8 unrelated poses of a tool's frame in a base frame.
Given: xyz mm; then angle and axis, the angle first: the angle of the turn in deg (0 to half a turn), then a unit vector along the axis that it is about.
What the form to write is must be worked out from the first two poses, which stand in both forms.
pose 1, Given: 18.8 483.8 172.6 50.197 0.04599 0.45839 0.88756
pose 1, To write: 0.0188 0.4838 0.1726 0.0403 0.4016 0.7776
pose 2, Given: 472.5 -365.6 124.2 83.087 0.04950 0.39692 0.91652
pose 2, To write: 0.4725 -0.3656 0.1242 0.0718 0.5756 1.3291
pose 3, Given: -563.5 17.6 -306.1 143.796 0.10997 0.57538 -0.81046
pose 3, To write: -0.5635 0.0176 -0.3061 0.2760 1.4440 -2.0340
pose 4, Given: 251.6 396.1 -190.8 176.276 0.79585 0.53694 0.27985
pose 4, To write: 0.2516 0.3961 -0.1908 2.4485 1.6519 0.8610
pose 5, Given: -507.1 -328.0 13.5 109.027 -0.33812 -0.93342 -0.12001
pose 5, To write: -0.5071 -0.3280 0.0135 -0.6434 -1.7762 -0.2284
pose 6, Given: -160.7 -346.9 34.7 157.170 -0.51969 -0.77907 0.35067
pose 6, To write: -0.1607 -0.3469 0.0347 -1.4256 -2.1371 0.9619
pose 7, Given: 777.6 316.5 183.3 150.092 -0.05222 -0.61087 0.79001
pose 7, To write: 0.7776 0.3165 0.1833 -0.1368 -1.6002 2.0695
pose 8, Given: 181.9 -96.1 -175.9 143.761 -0.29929 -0.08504 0.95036
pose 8, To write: 0.1819 -0.0961 -0.1759 -0.7510 -0.2134 2.3846
